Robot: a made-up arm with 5 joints. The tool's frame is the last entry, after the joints.
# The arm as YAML. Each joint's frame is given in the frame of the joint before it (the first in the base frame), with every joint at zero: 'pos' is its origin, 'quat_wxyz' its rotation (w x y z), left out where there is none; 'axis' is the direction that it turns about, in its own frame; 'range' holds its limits. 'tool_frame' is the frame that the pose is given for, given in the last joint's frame.
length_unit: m
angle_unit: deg
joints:
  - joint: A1
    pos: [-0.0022, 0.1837, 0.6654]
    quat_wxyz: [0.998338, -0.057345, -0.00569, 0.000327]
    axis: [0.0, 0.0, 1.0]
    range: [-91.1, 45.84]
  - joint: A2
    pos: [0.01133, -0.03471, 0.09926]
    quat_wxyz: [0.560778, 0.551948, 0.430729, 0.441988]
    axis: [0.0, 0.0, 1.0]
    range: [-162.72, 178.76]
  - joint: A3
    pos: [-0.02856, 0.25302, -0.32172]
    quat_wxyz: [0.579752, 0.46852, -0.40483, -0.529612]
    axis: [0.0, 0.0, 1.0]
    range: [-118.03, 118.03]
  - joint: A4
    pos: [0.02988, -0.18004, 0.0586]
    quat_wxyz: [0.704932, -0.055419, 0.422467, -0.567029]
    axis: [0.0, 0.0, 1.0]
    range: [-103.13, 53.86]
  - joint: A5
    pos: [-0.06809, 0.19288, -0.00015]
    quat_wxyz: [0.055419, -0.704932, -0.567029, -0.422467]
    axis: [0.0, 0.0, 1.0]
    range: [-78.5, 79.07]
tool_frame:
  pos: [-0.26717, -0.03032, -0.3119]
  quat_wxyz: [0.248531, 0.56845, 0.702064, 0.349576]
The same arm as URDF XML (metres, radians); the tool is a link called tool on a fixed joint. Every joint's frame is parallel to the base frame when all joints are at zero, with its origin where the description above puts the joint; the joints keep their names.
<robot name="arm">
  <link name="base_link"/>
  <link name="link1"/>
  <link name="link2"/>
  <link name="link3"/>
  <link name="link4"/>
  <link name="link5"/>
  <link name="tool"/>
  <joint name="A1" type="revolute">
    <parent link="base_link"/>
    <child link="link1"/>
    <origin xyz="-0.0022 0.1837 0.6654"/>
    <axis xyz="-0.0114 0.114495 0.993358"/>
    <limit lower="-1.59" upper="0.8001"/>
  </joint>
  <joint name="A2" type="revolute">
    <parent link="link1"/>
    <child link="link2"/>
    <origin xyz="0.0102 -0.0231 0.1027"/>
    <axis xyz="0.970709 -0.233202 0.057801"/>
    <limit lower="-2.84" upper="3.12"/>
  </joint>
  <joint name="A3" type="revolute">
    <parent link="link2"/>
    <child link="link3"/>
    <origin xyz="-0.3271 0.0764 0.2356"/>
    <axis xyz="0 -1 0"/>
    <limit lower="-2.06" upper="2.06"/>
  </joint>
  <joint name="A4" type="revolute">
    <parent link="link3"/>
    <child link="link4"/>
    <origin xyz="-0.179 -0.0586 -0.0356"/>
    <axis xyz="-0.379801 -0.636901 -0.670901"/>
    <limit lower="-1.8" upper="0.94"/>
  </joint>
  <joint name="A5" type="revolute">
    <parent link="link4"/>
    <child link="link5"/>
    <origin xyz="0.1299 0.0713 -0.141"/>
    <axis xyz="0 1 0"/>
    <limit lower="-1.3701" upper="1.38"/>
  </joint>
  <joint name="tool_joint" type="fixed">
    <parent link="link5"/>
    <child link="tool"/>
    <origin xyz="0.0218 -0.3119 0.268" rpy="-2.4466 -0.2005 3.0921"/>
  </joint>
</robot>

